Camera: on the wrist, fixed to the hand. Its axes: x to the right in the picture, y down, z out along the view.
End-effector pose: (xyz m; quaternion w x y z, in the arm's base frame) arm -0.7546 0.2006 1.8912 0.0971 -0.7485 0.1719 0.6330
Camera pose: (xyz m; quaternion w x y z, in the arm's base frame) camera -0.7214 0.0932 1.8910 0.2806 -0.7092 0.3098 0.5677
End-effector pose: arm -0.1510 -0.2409 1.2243 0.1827 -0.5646 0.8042 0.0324
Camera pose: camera -0.2540 -0.2450 1.2691 0.3084 -0.5145 0.7825 -0.1669
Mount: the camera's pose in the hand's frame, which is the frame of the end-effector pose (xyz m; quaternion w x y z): 0.0193 0.0864 -0.0693 0.9707 0.2397 0.0059 -0.0125
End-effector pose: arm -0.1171 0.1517 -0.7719 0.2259 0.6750 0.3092 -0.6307
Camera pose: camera -0.0068 0.1414 -0.7913 0.0478 0.7092 0.1587 -0.6852
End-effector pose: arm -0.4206 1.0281 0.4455 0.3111 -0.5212 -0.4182 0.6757
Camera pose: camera -0.3575 1.0219 0.3527 0.4379 -0.4302 -0.2487 0.7493
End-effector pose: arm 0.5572 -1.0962 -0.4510 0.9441 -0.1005 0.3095 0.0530
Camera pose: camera 0.5189 -1.0267 -0.5307 0.9394 0.1246 0.3175 -0.0351
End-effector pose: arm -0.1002 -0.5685 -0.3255 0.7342 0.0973 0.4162 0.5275
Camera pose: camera -0.2077 -0.5358 -0.3290 0.6935 0.2621 0.5360 0.4037
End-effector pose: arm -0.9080 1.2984 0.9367 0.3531 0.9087 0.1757 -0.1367
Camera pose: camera -0.8461 1.2910 1.0302 0.1222 0.9654 0.1512 -0.1739
